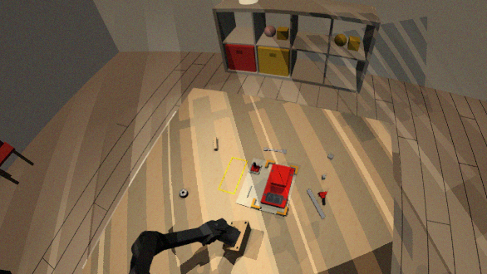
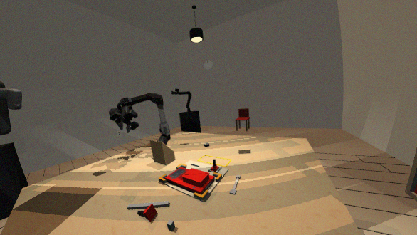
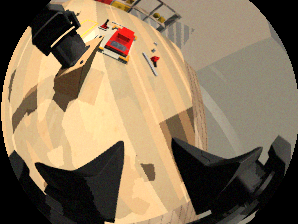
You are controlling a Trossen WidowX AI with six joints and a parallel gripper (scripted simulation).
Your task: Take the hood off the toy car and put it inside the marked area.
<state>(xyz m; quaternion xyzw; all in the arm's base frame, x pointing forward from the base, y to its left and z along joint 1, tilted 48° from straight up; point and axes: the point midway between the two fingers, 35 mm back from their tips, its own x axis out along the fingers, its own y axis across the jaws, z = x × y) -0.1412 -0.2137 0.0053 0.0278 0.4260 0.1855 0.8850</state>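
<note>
Now: the red hood 49 cm ahead of my gripper tip, 18 cm below it and 10 cm to the left of it. From my gripper tip the other things lie so: grey ruler: 43 cm ahead, 21 cm below, 10 cm to the right.
</note>
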